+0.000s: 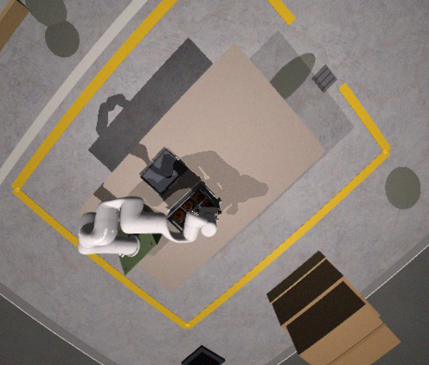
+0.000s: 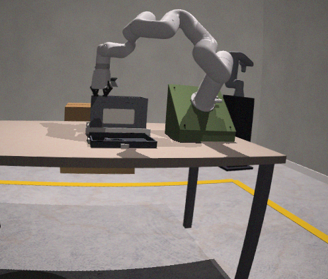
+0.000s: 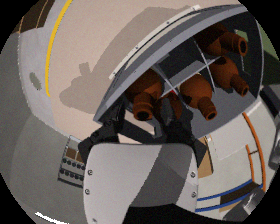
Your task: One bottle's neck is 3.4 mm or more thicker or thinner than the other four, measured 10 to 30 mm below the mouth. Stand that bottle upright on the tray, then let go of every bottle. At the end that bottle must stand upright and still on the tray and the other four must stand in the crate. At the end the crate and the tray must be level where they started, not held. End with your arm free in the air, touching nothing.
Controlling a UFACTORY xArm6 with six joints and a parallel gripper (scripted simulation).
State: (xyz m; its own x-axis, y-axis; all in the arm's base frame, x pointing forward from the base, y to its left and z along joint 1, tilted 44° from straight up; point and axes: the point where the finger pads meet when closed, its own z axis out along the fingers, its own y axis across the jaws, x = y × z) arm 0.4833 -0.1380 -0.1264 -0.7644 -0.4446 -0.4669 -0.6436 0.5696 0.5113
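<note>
Now: hand 8 cm past the dark crate, 5 cm to the right of it and 7 cm above it. Also, from my hand: glass bottle: 17 cm behind, 1 cm to the left, 7 cm below; flat dark tray: 5 cm behind, 34 cm to the left, 15 cm below.
</note>
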